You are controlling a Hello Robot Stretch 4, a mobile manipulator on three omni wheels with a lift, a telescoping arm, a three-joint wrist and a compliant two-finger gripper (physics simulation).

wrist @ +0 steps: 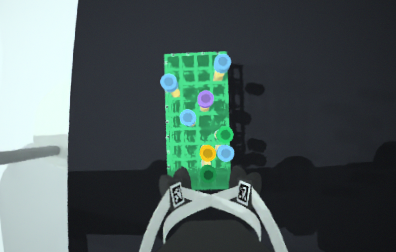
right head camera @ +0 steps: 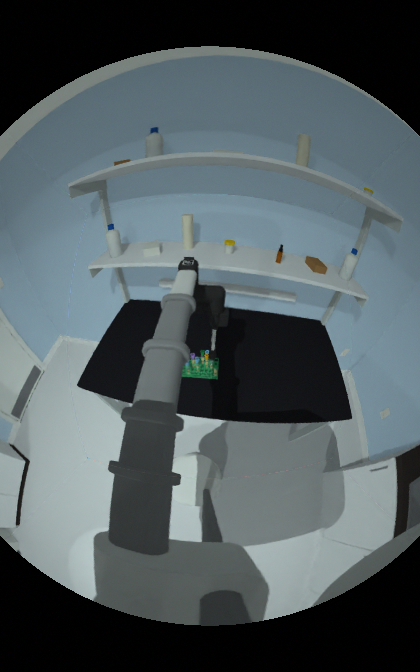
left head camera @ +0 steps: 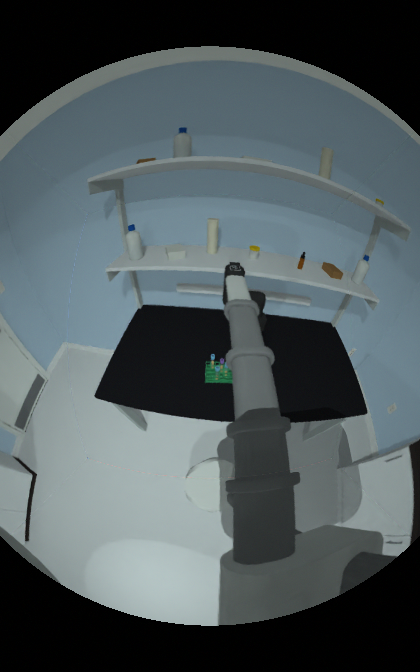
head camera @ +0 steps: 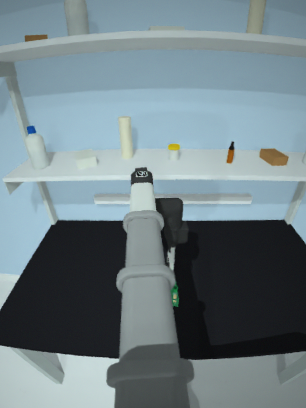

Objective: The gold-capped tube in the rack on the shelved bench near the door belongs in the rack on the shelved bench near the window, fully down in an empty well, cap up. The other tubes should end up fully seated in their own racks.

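Seen in the pictures: gripper, between the fingertips: [wrist: 209, 180] [right head camera: 212, 352]; robot's base, origin of its link: [right head camera: 192, 478] [left head camera: 213, 483].
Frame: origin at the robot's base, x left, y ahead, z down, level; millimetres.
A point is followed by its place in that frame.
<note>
A green rack [head camera: 175, 302] {x -107, y 523, z -765 mm} [left head camera: 212, 381] {x 41, y 522, z -747 mm} [right head camera: 200, 376] {x -38, y 523, z -749 mm} [wrist: 196, 68] {x 55, y 568, z -792 mm} stands on the black bench top. The gold-capped tube [right head camera: 206, 356] {x -63, y 572, z -850 mm} [wrist: 207, 153] {x -61, y 579, z -854 mm} stands cap up in it, near the end closest to my gripper. A blue-capped tube [wrist: 225, 153] {x -62, y 600, z -854 mm} is right beside it, and a green-capped tube [wrist: 225, 134] {x -40, y 601, z -854 mm} is a little farther along. A dark green-capped tube [wrist: 208, 175] {x -86, y 579, z -854 mm} is in the end row. My gripper [right head camera: 213, 353] {x -87, y 581, z -875 mm} [wrist: 209, 180] {x -87, y 581, z -875 mm} is open above that end, its fingertips apart on either side of the dark green cap in the wrist view. Tube depths are hard to tell.
More tubes stand in the rack: a purple-capped one [wrist: 205, 98] {x 3, y 580, z -854 mm} and several blue-capped ones. Behind the bench top [head camera: 75, 295] {x 316, y 594, z -735 mm}, a white shelf [head camera: 200, 171] {x -227, y 808, z -1192 mm} holds bottles and jars, with another shelf [head camera: 150, 44] {x -48, y 931, z -1630 mm} above. The arm hides part of the rack in the head views.
</note>
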